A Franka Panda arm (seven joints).
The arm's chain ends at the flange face. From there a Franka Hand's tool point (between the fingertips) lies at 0.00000 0.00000 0.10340 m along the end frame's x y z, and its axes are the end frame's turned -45 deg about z.
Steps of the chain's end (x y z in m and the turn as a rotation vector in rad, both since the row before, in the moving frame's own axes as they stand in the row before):
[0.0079 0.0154 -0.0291 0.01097 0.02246 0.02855]
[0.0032 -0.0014 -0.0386 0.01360 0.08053 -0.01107]
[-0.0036 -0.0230 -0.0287 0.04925 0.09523 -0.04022]
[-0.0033 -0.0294 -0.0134 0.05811 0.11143 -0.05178]
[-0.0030 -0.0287 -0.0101 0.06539 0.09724 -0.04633]
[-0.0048 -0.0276 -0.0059 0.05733 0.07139 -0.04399]
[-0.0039 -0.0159 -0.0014 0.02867 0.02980 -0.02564]
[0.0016 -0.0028 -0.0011 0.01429 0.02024 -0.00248]
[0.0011 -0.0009 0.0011 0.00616 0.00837 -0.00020]
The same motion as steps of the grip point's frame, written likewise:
[-0.0029 0.0174 -0.0291 -0.00812 0.02364 0.02855]
[0.0102 0.0061 -0.0389 -0.04733 0.06656 -0.01107]
[0.0243 -0.0157 -0.0293 -0.03251 0.10216 -0.04022]
[0.0309 -0.0196 -0.0142 -0.03770 0.11988 -0.05178]
[0.0301 -0.0204 -0.0108 -0.02252 0.11500 -0.04633]
[0.0255 -0.0221 -0.0063 -0.00994 0.09102 -0.04399]
[0.0128 -0.0140 -0.0015 -0.00080 0.04134 -0.02564]
[0.0056 -0.0004 -0.0011 -0.00421 0.02442 -0.00248]
[0.0025 0.0003 0.0011 -0.00156 0.01027 -0.00020]

